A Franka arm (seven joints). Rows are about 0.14 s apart.
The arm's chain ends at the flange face. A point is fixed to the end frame.
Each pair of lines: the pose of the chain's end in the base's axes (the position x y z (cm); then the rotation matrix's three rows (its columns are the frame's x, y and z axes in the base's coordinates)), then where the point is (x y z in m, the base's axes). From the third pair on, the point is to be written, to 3 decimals.
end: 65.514 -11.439 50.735; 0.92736 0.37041 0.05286; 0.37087 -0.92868 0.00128; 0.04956 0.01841 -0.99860
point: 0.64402 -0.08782 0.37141
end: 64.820 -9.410 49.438; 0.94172 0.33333 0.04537; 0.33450 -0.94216 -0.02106; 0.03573 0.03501 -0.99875
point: 0.63712 -0.06987 0.35800
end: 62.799 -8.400 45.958; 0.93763 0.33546 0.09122; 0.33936 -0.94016 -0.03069; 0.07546 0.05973 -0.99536
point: 0.623 -0.061 0.323
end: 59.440 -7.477 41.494; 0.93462 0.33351 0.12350; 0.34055 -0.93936 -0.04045; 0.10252 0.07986 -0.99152
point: 0.594 -0.053 0.278
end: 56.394 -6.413 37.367; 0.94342 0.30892 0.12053; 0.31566 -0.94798 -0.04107; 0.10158 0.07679 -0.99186
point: 0.564 -0.042 0.236
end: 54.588 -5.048 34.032; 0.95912 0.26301 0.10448; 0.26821 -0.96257 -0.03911; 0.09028 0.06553 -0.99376
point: 0.545 -0.028 0.203
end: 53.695 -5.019 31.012; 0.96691 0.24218 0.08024; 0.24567 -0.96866 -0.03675; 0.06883 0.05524 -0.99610
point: 0.533 -0.027 0.173
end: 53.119 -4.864 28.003; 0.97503 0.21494 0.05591; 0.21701 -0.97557 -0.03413; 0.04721 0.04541 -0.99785
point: 0.525 -0.024 0.143
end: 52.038 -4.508 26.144; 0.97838 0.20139 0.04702; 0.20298 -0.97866 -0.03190; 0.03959 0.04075 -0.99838
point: 0.513 -0.020 0.125
